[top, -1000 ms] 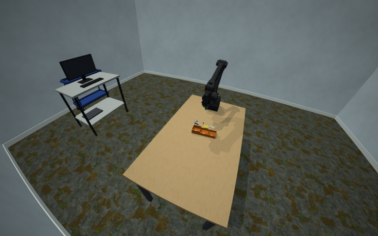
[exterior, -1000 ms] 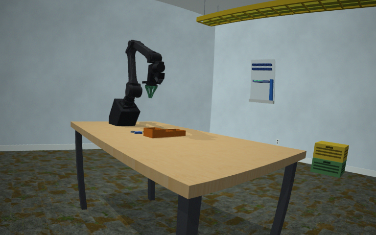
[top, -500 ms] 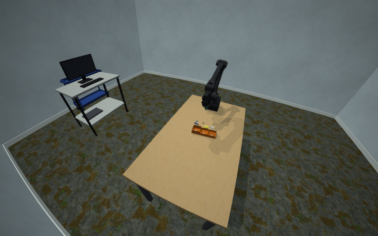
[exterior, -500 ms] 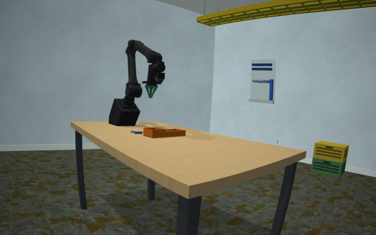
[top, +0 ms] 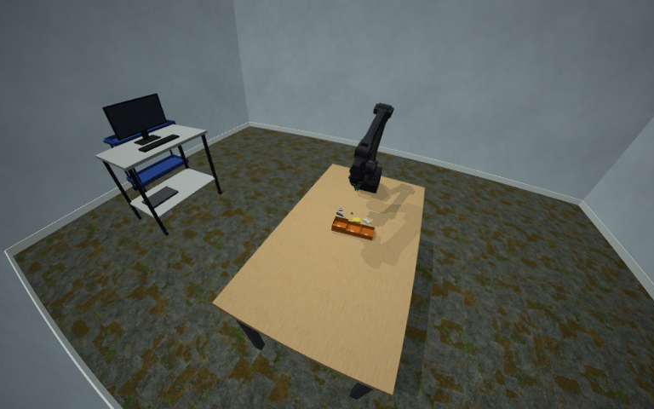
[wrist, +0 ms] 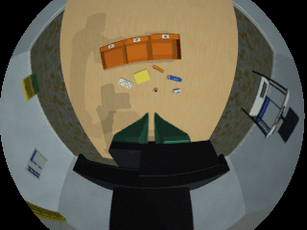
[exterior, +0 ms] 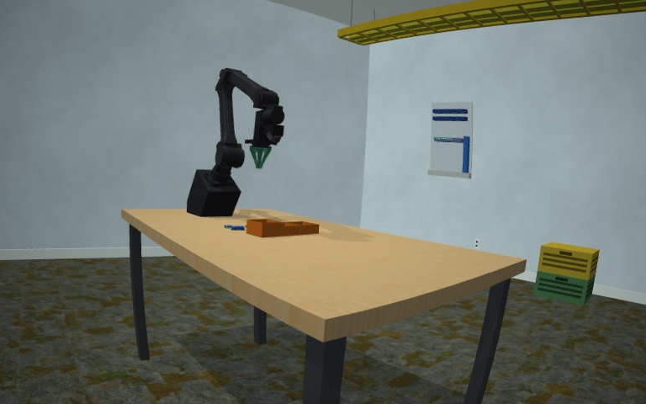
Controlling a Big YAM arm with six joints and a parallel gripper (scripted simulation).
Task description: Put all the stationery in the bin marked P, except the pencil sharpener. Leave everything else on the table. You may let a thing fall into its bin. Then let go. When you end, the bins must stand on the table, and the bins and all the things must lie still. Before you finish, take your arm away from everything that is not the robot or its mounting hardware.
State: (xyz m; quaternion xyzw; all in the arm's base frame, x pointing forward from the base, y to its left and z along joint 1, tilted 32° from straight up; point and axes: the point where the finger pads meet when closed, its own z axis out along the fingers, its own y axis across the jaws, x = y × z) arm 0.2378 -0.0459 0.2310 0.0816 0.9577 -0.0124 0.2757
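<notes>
My gripper is now 12 cm short of the orange bin, 2 cm to the right of it and 20 cm above it. Also, from my hand: orange stick 4 cm ahead, 3 cm to the right, 22 cm below; yellow pad 3 cm ahead, 3 cm to the left, 22 cm below; dark ring 4 cm behind, 1 cm to the right, 22 cm below.
</notes>
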